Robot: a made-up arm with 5 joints.
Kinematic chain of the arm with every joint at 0, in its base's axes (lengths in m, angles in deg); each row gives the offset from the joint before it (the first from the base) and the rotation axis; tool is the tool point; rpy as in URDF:
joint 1: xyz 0.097 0 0.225 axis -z
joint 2: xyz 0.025 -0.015 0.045 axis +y
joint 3: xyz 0.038 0 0.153 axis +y
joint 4: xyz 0.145 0 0.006 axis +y
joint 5: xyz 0.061 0.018 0 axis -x
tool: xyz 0 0 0 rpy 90 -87.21 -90
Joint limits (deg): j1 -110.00..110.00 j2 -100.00..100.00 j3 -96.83..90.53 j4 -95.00..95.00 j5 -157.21..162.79
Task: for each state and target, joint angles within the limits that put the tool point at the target. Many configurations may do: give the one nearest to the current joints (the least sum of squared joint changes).
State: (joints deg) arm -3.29 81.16 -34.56 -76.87 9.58
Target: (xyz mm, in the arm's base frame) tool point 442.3 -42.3 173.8
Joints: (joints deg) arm 7.48 84.22 -40.92 -63.70 9.58
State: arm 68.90 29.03 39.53 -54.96 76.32
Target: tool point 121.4 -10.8 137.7
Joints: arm 30.33 79.41 74.59 -36.51 76.32
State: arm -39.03 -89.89 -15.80 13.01 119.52
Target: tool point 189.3 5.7 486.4
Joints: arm -1.67 -56.84 21.63 23.49 119.52
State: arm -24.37 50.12 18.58 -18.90 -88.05
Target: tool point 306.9 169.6 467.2
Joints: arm -38.30 3.97 -7.68 -27.73 -88.05
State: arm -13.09 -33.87 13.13 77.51 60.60
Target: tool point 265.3 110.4 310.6
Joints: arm -32.41 1.51 21.16 69.08 60.60
